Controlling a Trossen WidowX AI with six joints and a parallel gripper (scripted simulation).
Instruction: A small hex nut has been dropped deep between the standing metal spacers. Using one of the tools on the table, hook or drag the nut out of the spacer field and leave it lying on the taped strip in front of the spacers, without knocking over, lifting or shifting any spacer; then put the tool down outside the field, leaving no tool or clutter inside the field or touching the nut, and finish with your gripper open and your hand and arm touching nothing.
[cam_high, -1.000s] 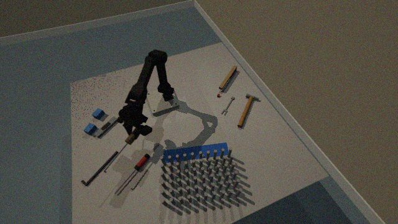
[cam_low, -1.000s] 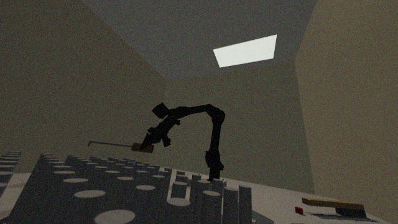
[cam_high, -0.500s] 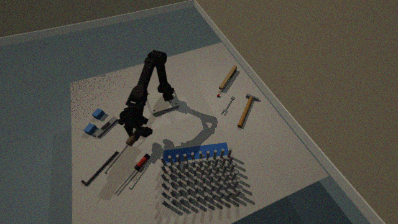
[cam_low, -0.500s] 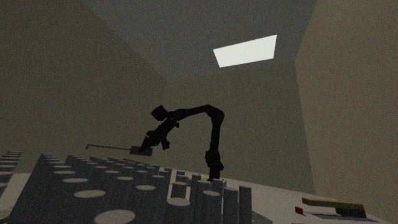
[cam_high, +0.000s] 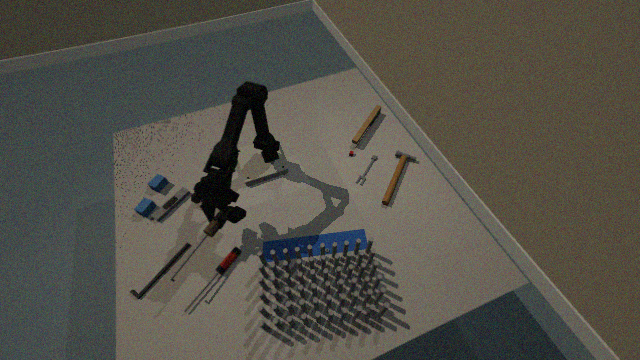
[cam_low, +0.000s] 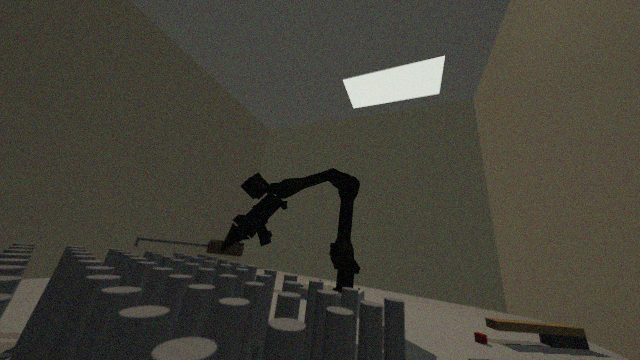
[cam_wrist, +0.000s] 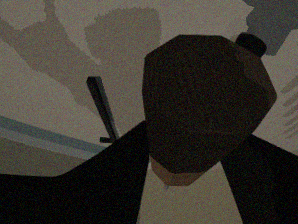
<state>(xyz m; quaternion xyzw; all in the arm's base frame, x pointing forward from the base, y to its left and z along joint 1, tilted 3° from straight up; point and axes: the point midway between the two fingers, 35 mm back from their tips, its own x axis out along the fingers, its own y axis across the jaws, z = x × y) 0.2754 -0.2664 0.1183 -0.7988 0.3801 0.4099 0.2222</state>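
The hook tool lies 6 cm ahead of my gripper tip and 8 cm to the right of it. Also, from my gripper tip: red cube (17 cm behind, 62 cm to the left, 11 cm below); then grey bar (23 cm behind, 16 cm to the right, 10 cm below); then blue taped strip (16 cm ahead, 30 cm to the left, 11 cm below).
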